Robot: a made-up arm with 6 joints. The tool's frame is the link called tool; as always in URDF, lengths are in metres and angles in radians.
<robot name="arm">
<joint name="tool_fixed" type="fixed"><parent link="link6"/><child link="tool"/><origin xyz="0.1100 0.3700 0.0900" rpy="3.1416 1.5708 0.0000"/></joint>
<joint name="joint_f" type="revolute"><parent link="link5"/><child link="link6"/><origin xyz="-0.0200 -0.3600 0.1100" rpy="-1.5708 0.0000 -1.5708"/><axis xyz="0 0 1"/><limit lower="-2.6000" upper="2.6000" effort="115" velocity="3.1"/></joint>
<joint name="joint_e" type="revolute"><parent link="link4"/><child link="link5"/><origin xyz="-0.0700 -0.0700 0.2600" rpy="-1.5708 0.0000 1.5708"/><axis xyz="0 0 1"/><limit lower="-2.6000" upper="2.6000" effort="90" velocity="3.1"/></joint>
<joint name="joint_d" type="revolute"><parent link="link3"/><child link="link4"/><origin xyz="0.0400 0.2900 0.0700" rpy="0.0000 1.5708 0.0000"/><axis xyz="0 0 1"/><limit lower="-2.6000" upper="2.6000" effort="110" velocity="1.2"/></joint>
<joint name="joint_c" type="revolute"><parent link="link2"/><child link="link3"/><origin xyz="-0.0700 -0.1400 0.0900" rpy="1.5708 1.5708 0.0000"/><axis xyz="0 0 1"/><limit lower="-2.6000" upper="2.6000" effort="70" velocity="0.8"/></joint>
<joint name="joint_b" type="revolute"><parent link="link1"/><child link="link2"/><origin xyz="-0.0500 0.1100 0.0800" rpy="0.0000 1.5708 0.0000"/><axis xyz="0 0 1"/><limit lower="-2.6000" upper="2.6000" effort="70" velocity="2"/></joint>
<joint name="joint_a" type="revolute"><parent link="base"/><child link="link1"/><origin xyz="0.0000 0.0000 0.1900" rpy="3.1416 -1.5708 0.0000"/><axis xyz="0 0 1"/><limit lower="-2.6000" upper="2.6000" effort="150" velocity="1"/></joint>
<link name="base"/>
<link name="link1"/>
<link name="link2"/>
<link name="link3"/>
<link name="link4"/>
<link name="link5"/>
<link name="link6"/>
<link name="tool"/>
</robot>
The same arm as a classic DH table. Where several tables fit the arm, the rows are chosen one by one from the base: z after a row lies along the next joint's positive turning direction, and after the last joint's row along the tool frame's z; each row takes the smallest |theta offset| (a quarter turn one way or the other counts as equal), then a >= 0, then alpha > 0; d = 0 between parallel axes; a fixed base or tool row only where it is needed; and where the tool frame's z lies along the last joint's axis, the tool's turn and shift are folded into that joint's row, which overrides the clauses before.
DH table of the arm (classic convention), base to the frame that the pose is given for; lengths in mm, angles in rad. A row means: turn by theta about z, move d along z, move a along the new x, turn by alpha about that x. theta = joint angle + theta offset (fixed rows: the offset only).
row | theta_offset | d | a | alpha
base (fixed) | 1.5708 | 190.0 | 0.0 | 1.5708
joint_a | 0.0000 | 80.0 | -110.0 | -1.5708
joint_b | -1.5708 | 40.0 | 70.0 | -1.5708
joint_c | 0.0000 | 210.0 | -290.0 | -1.5708
joint_d | 0.0000 | 300.0 | 70.0 | 1.5708
joint_e | 1.5708 | 180.0 | 360.0 | -1.5708
joint_f | 1.5708 | 70.0 | 370.0 | -1.5708
tool (fixed) | 1.5708 | -110.0 | 0.0 | 0.0000
Joint limits (rad, base to tool): -2.6000..2.6000 -2.6000..2.6000 -2.6000..2.6000 -2.6000..2.6000 -2.6000..2.6000 -2.6000..2.6000

